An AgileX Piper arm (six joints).
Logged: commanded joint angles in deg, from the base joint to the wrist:
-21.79 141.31 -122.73 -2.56 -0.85 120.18
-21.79 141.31 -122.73 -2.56 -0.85 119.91
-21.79 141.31 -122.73 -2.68 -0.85 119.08
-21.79 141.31 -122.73 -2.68 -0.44 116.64
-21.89 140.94 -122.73 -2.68 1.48 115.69
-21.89 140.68 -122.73 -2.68 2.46 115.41
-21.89 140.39 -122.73 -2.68 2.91 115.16
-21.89 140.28 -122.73 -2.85 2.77 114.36
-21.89 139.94 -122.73 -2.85 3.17 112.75
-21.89 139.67 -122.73 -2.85 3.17 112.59
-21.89 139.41 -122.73 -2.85 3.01 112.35
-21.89 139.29 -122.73 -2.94 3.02 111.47
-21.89 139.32 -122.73 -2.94 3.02 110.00
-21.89 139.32 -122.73 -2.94 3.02 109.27
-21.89 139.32 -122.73 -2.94 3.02 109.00
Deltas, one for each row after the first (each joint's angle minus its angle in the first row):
0.00 0.00 0.00 0.00 0.00 -0.27
0.00 0.00 0.00 -0.12 0.00 -1.10
0.00 0.00 0.00 -0.12 0.41 -3.54
-0.10 -0.37 0.00 -0.12 2.33 -4.49
-0.10 -0.63 0.00 -0.12 3.31 -4.77
-0.10 -0.92 0.00 -0.12 3.76 -5.02
-0.10 -1.03 0.00 -0.29 3.62 -5.82
-0.10 -1.37 0.00 -0.29 4.02 -7.43
-0.10 -1.64 0.00 -0.29 4.02 -7.59
-0.10 -1.90 0.00 -0.29 3.86 -7.83
-0.10 -2.02 0.00 -0.38 3.87 -8.71
-0.10 -1.99 0.00 -0.38 3.87 -10.18
-0.10 -1.99 0.00 -0.38 3.87 -10.91
-0.10 -1.99 0.00 -0.38 3.87 -11.18

